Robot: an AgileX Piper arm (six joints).
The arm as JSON. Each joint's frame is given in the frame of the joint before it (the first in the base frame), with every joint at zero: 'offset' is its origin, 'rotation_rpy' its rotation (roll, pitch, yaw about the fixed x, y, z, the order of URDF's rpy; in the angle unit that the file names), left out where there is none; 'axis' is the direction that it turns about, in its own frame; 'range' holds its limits. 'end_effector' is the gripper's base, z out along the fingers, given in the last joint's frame.
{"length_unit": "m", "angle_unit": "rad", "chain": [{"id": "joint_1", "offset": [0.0, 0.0, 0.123], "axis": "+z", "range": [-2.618, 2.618]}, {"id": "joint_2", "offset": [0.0, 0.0, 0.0], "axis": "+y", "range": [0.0, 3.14]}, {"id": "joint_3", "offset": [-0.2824, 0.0, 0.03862], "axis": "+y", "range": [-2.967, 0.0]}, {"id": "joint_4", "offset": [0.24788, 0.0, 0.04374], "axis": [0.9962, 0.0, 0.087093], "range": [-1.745, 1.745]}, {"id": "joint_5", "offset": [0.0, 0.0, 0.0], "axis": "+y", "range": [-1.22, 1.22]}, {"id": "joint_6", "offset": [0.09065, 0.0, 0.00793], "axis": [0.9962, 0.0, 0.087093], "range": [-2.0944, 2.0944]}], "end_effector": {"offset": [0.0, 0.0, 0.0], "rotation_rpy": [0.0, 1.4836, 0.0]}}
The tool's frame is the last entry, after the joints.
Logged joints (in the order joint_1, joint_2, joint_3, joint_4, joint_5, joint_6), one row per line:
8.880 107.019 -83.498 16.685 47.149 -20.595
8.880 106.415 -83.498 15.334 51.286 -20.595
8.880 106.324 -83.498 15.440 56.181 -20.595
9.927 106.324 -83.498 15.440 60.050 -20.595
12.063 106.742 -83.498 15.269 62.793 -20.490
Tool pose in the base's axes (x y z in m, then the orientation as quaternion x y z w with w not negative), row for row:
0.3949 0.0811 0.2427 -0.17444 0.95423 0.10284 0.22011
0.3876 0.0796 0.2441 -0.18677 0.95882 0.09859 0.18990
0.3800 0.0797 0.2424 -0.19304 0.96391 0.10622 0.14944
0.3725 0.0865 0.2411 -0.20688 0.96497 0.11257 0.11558
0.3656 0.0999 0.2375 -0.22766 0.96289 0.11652 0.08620
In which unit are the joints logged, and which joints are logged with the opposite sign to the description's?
The joints are logged in degrees. Opposite sign: none.
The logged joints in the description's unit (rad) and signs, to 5 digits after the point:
0.15499 1.86783 -1.45732 0.29121 0.82291 -0.35945
0.15499 1.85729 -1.45732 0.26763 0.89511 -0.35945
0.15499 1.85570 -1.45732 0.26948 0.98054 -0.35945
0.17326 1.85570 -1.45732 0.26948 1.04807 -0.35945
0.21054 1.86300 -1.45732 0.26649 1.09594 -0.35762

